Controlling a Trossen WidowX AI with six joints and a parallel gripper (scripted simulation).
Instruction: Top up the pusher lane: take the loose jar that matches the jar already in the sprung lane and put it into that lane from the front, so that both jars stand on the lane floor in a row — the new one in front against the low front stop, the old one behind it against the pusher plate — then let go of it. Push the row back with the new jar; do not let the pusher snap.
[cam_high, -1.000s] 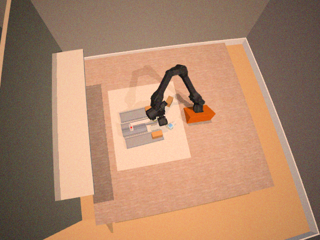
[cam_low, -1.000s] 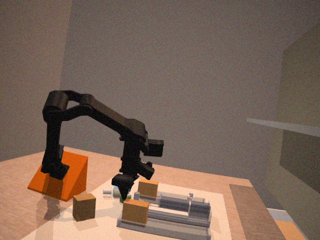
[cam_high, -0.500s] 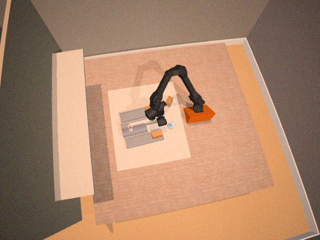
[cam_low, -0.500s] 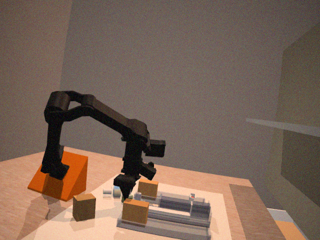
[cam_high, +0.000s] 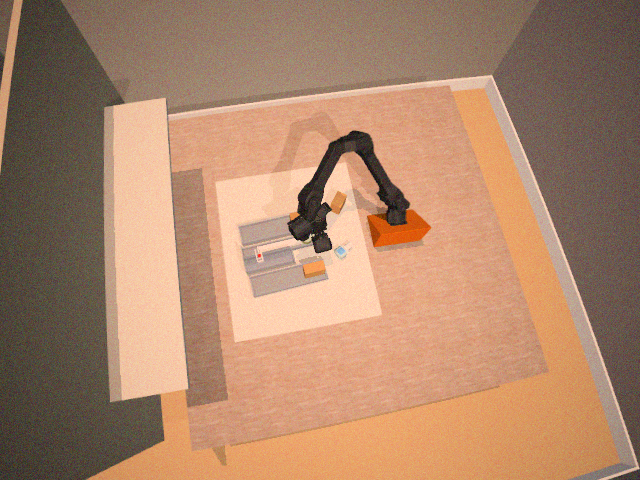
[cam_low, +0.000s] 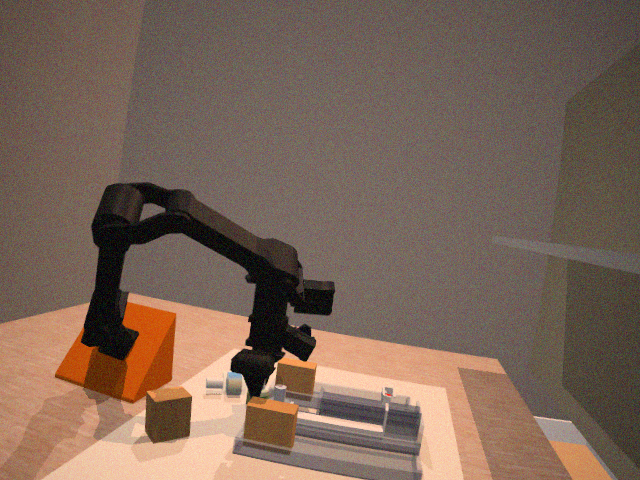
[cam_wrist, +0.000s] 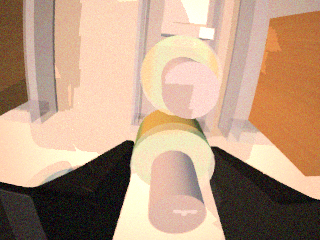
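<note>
My gripper tip is now 16 cm short of the grey lane, 5 cm to the right of it and 3 cm above it. From my gripper tip the other things lie so: red mark 22 cm ahead, 7 cm to the left, 2 cm above; then pusher plate 14 cm ahead, 5 cm to the left; then long pale shelf 53 cm ahead, 32 cm above, 5 cm to the left.
</note>
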